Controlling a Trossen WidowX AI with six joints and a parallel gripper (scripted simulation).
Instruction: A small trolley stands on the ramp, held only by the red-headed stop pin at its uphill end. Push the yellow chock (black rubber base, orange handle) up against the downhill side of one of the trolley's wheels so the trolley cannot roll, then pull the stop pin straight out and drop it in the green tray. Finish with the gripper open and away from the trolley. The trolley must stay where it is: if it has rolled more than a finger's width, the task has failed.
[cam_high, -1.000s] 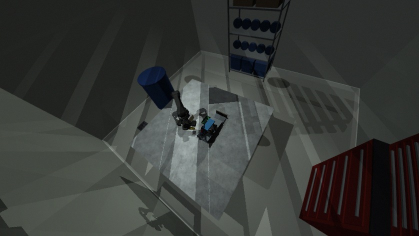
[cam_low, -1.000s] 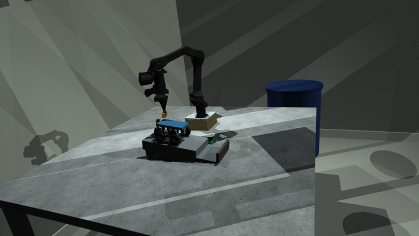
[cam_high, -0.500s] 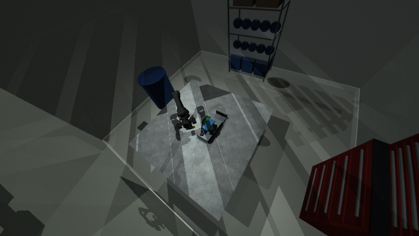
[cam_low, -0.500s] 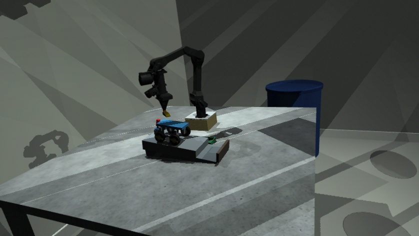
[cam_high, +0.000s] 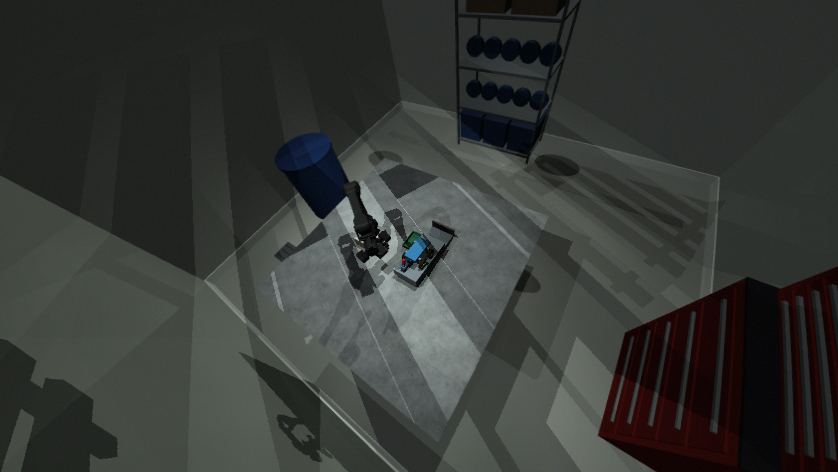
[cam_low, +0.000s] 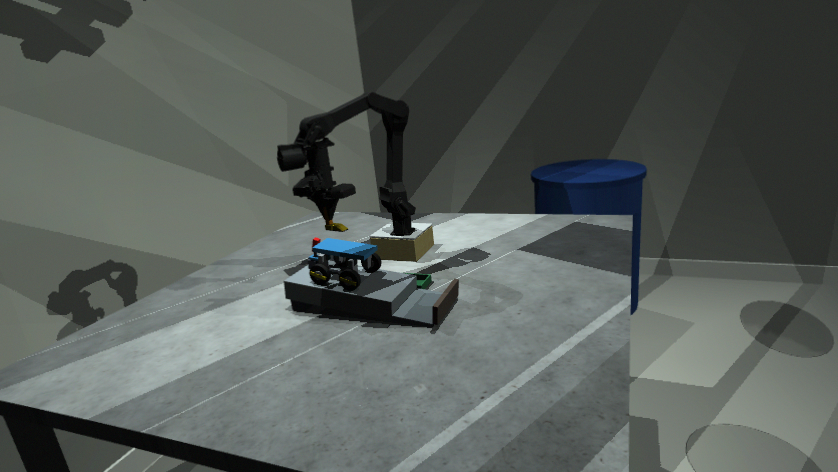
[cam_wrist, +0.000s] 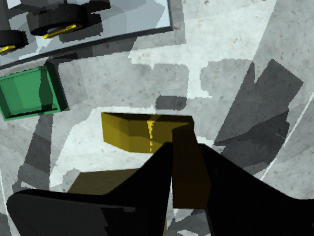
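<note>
The yellow chock lies 10 mm ahead of my gripper tip, 20 mm to the left of it and 10 mm below it. Round my gripper tip: trolley 170 mm ahead, 110 mm to the left, 60 mm below; green tray 60 mm ahead, 230 mm to the left, 180 mm below; red-headed stop pin 140 mm ahead, 10 mm to the left, 50 mm below.
</note>
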